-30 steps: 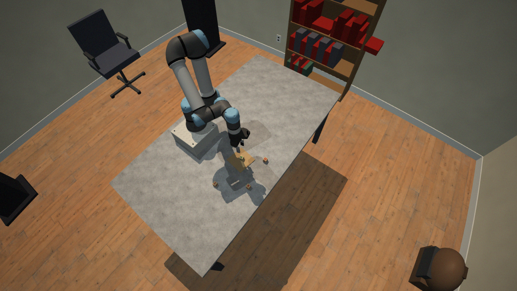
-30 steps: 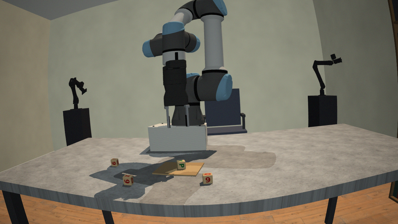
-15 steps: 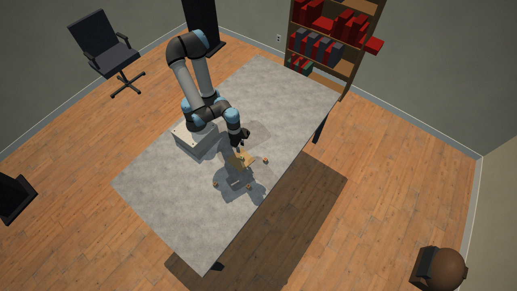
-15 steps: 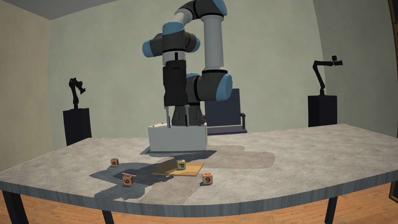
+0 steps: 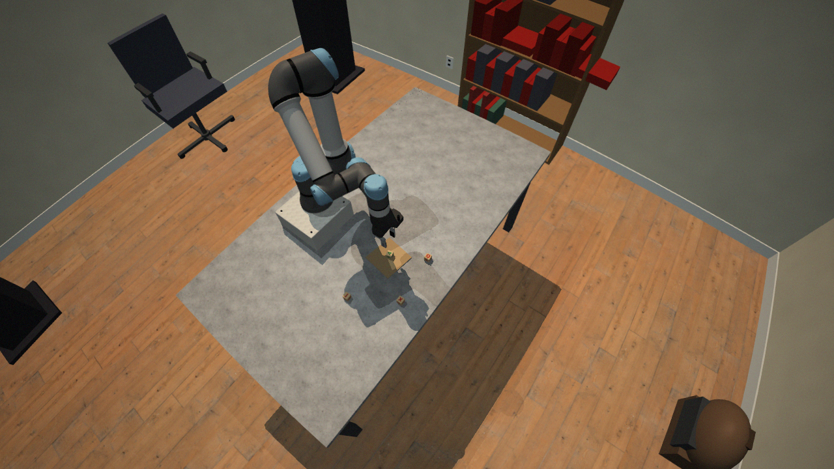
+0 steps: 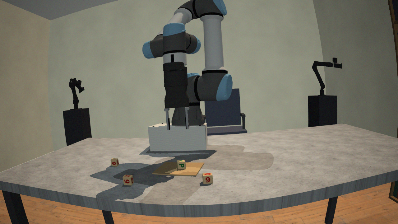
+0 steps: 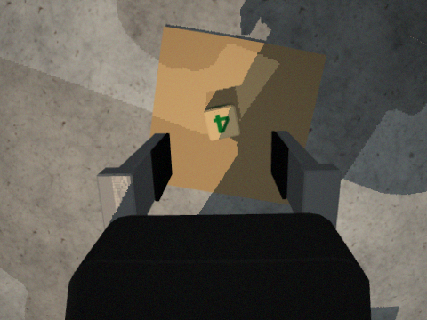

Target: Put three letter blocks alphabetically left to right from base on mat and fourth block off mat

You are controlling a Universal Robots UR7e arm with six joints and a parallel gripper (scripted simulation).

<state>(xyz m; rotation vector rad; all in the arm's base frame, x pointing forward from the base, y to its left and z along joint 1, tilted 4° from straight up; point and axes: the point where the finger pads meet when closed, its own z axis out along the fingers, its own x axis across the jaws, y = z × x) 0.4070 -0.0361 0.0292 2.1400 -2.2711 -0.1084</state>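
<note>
Right now my hand is 10 mm to the left of the tan mat and 150 mm above it. Also, from my hand: X block (150 mm ahead, 150 mm to the right, 140 mm below); Q block (140 mm ahead, 70 mm to the left, 140 mm below).
</note>
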